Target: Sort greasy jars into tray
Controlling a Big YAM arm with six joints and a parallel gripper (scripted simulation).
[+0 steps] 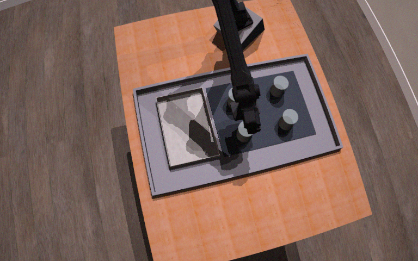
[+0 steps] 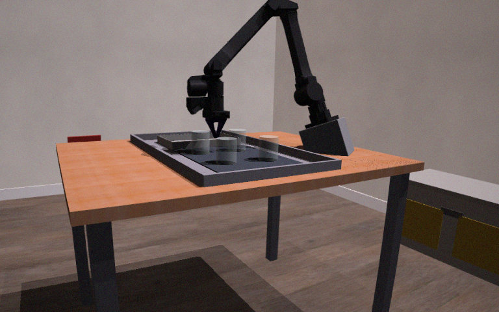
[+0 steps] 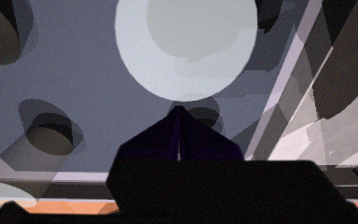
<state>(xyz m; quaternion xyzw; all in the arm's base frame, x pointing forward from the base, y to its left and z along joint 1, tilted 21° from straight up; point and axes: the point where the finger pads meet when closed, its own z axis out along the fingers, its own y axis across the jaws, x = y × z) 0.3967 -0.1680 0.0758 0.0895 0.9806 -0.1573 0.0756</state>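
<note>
Right now my hand is 10 mm past the rimmed steel top, 10 mm to the left of it and 60 mm above it. From my hand the other things lie so: dark drying mat 100 mm to the left, 60 mm below; pale tray 70 mm behind, 210 mm to the right, 50 mm below.
</note>
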